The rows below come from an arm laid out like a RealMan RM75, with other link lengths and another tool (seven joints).
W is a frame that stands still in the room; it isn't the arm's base.
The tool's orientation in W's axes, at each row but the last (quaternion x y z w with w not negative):
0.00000, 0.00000, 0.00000, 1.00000
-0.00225, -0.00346, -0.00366, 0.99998
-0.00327, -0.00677, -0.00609, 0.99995
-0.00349, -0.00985, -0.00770, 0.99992
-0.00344, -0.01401, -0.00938, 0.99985
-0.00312, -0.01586, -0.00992, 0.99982
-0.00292, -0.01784, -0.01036, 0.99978
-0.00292, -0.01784, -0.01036, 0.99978
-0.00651, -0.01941, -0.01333, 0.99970
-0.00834, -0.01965, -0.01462, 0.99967
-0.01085, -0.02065, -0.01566, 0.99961
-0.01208, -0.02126, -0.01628, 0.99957
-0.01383, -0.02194, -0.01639, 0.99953
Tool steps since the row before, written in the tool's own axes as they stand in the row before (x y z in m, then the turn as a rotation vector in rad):
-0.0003, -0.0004, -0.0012, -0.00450, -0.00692, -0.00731
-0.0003, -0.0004, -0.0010, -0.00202, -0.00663, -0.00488
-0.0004, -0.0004, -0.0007, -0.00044, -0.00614, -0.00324
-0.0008, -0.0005, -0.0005, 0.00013, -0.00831, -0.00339
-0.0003, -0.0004, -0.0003, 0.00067, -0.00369, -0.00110
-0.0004, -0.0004, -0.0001, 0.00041, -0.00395, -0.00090
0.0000, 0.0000, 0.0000, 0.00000, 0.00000, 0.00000
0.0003, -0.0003, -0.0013, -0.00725, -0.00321, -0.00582
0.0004, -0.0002, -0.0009, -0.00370, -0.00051, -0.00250
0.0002, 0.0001, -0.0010, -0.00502, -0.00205, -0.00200
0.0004, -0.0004, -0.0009, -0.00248, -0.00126, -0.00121
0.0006, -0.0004, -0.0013, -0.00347, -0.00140, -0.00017
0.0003, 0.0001, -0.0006, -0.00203, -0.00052, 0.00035
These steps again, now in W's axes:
-0.0003, -0.0004, -0.0012, -0.00450, -0.00692, -0.00731
-0.0003, -0.0004, -0.0010, -0.00203, -0.00664, -0.00486
-0.0004, -0.0004, -0.0007, -0.00047, -0.00616, -0.00321
-0.0008, -0.0005, -0.0005, 0.00007, -0.00833, -0.00333
-0.0003, -0.0004, -0.0003, 0.00063, -0.00371, -0.00106
-0.0004, -0.0004, -0.0001, 0.00036, -0.00396, -0.00086
0.0000, 0.0000, 0.0000, 0.00000, 0.00000, 0.00000
0.0003, -0.0003, -0.0013, -0.00710, -0.00310, -0.00606
0.0004, -0.0002, -0.0009, -0.00361, -0.00045, -0.00264
0.0002, 0.0001, -0.0010, -0.00500, -0.00194, -0.00216
0.0004, -0.0004, -0.0009, -0.00247, -0.00121, -0.00129
0.0006, -0.0005, -0.0013, -0.00350, -0.00129, -0.00029
0.0003, 0.0001, -0.0006, -0.00206, -0.00044, 0.00027

